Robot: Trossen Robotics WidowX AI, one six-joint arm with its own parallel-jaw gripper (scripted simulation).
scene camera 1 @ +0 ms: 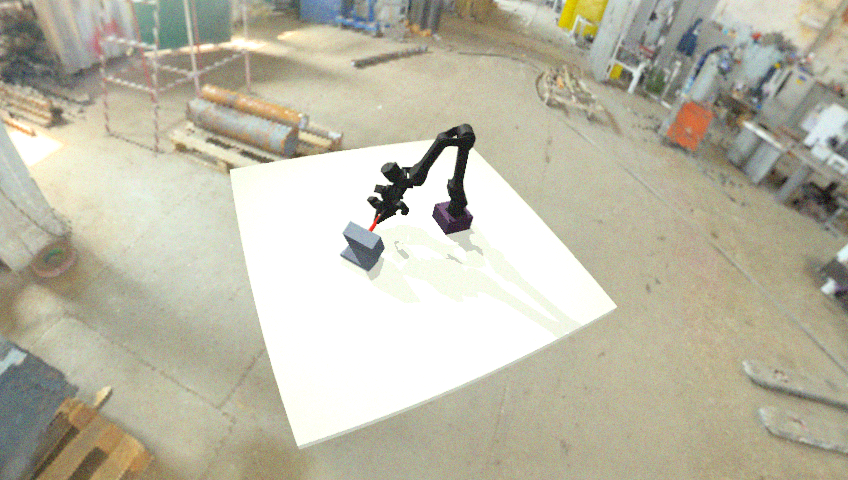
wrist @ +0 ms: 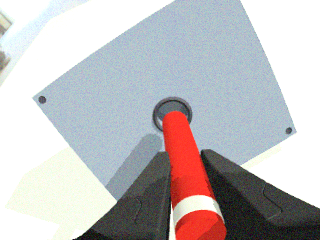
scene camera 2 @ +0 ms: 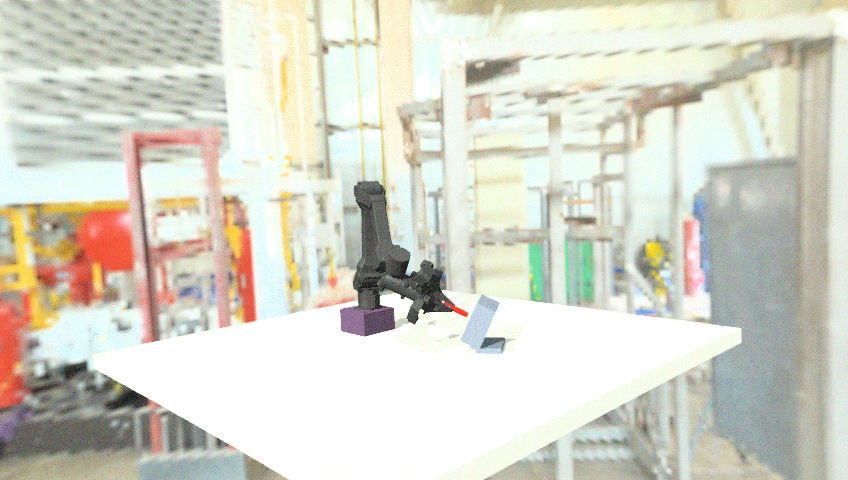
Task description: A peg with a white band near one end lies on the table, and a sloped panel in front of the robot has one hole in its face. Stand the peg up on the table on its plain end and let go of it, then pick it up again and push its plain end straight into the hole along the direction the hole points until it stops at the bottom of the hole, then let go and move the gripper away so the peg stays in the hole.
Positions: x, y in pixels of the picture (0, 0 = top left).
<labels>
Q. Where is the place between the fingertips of the gripper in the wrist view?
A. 184, 160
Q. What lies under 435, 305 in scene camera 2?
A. The gripper.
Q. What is the gripper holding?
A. A red peg.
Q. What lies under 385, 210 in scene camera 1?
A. The gripper.
</labels>
